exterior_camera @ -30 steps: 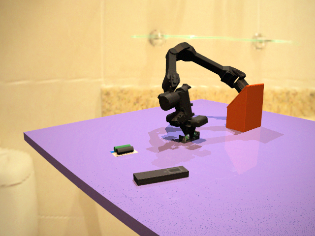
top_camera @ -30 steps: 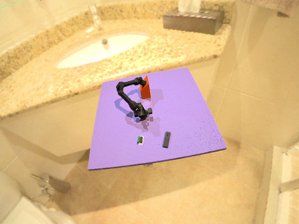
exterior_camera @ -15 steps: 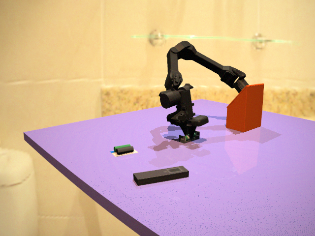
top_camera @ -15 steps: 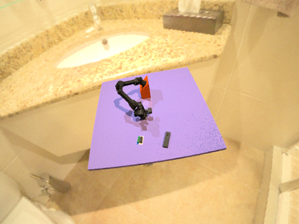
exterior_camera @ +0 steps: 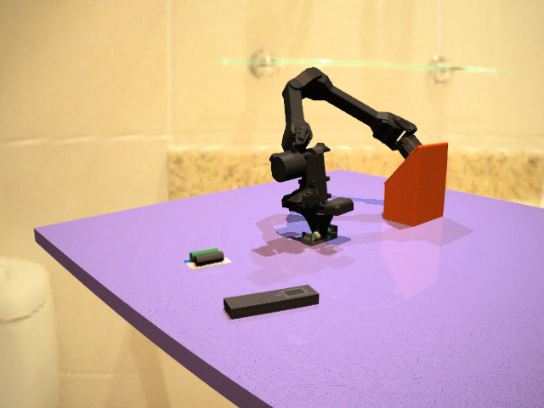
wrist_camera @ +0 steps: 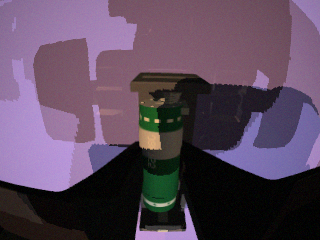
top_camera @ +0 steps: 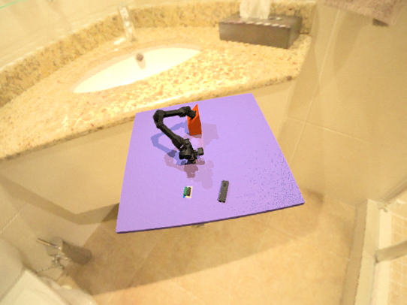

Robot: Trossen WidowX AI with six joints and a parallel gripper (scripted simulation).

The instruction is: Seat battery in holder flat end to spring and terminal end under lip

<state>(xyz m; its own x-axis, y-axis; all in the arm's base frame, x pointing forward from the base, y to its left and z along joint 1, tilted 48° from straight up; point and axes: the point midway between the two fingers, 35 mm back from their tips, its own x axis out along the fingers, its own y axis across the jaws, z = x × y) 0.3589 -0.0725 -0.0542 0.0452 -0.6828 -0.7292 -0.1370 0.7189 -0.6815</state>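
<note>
Right now the battery is 10 mm above my gripper tip. The rest, counted from my gripper tip: card 290 mm ahead, 30 mm to the right; black remote-like bar 290 mm ahead, 230 mm to the left, 10 mm above.
</note>
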